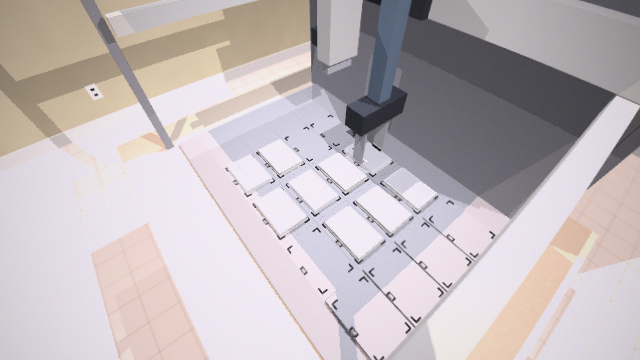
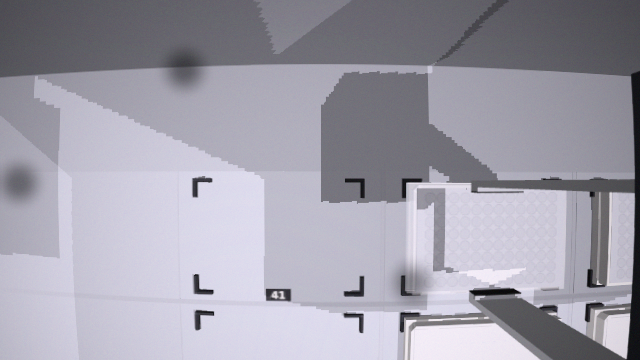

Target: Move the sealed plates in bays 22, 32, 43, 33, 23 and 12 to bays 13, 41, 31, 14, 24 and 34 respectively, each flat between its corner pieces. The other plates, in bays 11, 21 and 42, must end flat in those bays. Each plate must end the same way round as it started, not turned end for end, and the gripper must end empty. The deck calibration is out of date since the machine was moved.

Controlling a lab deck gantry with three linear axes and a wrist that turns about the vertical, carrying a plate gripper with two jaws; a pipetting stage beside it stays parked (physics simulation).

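Seen in the pictures: gripper, between the fingertips: (image 1: pixel 367 154) (image 2: pixel 492 241); robot's base, origin of its link: (image 1: pixel 226 168).
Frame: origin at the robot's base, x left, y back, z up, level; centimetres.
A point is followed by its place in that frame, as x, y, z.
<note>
My gripper (image 1: pixel 368 154) {36.2, -23.1, 1.4} (image 2: pixel 496 240) {36.2, -23.1, 1.4} is low at bay 42, jaws on the long sides of the plate there (image 1: pixel 378 161) {36.5, -27.4, 1.4} (image 2: pixel 500 230) {37.0, -23.7, 1.4}, and looks shut on it; the plate appears flat at bay level. The plates in bays 32 (image 1: pixel 342 172) {25.2, -23.9, 1.4} (image 2: pixel 445 345) {28.1, -19.6, 1.4}, 43 (image 1: pixel 410 186) {36.5, -39.5, 1.4} (image 2: pixel 621 240) {35.9, -34.5, 1.4}, 33 (image 1: pixel 383 209) {25.0, -40.0, 1.4} (image 2: pixel 620 337) {27.7, -34.9, 1.4}, 22 (image 1: pixel 312 191) {14.2, -23.9, 1.4}, 23 (image 1: pixel 354 233) {14.4, -40.3, 1.5} and 12 (image 1: pixel 281 212) {3.9, -24.2, 1.5} lie in their bays. So do those in bays 11 (image 1: pixel 250 173) {4.2, -7.6, 1.4} and 21 (image 1: pixel 280 157) {14.5, -7.7, 1.4}. Bay 41 (image 2: pixel 230 235) {36.4, -2.9, 0.0} holds no plate. Plate undersides are hidden.
The pale pipetting stage (image 1: pixel 340 32) hangs beside the blue gripper column (image 1: pixel 391 50) {34.9, -25.1, 34.3}. A dark wall (image 1: pixel 475 115) {50.0, -42.1, 20.9} stands behind the deck, and a pale rail (image 1: pixel 540 210) {11.9, -61.7, 40.0} runs along its right side. Black corner pieces mark bays without plates at the near right.
</note>
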